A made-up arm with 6 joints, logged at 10 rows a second.
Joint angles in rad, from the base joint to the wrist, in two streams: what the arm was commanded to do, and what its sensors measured. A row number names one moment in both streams.
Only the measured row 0 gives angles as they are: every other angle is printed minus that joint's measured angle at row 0.
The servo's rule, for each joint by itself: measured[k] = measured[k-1] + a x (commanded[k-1-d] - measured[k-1]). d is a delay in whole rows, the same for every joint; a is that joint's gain. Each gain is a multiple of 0.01, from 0.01 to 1. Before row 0 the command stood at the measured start. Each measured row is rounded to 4 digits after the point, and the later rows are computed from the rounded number. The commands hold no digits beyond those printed.
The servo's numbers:
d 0
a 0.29 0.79 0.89 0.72 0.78 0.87
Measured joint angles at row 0: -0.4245 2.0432 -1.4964 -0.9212 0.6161 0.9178
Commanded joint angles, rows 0 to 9: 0.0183 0.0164 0.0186 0.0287 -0.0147 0.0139; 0.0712 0.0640 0.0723 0.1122 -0.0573 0.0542; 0.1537 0.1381 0.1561 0.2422 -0.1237 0.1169; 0.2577 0.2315 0.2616 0.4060 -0.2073 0.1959; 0.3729 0.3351 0.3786 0.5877 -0.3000 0.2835; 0.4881 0.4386 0.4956 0.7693 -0.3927 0.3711; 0.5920 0.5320 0.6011 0.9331 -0.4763 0.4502; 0.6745 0.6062 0.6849 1.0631 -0.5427 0.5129; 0.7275 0.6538 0.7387 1.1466 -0.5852 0.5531; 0.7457 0.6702 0.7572 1.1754 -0.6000 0.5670
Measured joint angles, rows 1 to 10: 0.0053 0.0130 0.0166 0.0207 -0.0115 0.0121; 0.0244 0.0533 0.0662 0.0866 -0.0472 0.0487; 0.0619 0.1203 0.1462 0.1986 -0.1069 0.1080; 0.1187 0.2081 0.2489 0.3479 -0.1852 0.1845; 0.1924 0.3084 0.3643 0.5206 -0.2747 0.2706; 0.2782 0.4113 0.4812 0.6997 -0.3667 0.3580; 0.3692 0.5067 0.5879 0.8677 -0.4522 0.4382; 0.4577 0.5853 0.6742 1.0084 -0.5228 0.5032; 0.5359 0.6394 0.7316 1.1079 -0.5715 0.5466; 0.5967 0.6637 0.7544 1.1565 -0.5937 0.5643
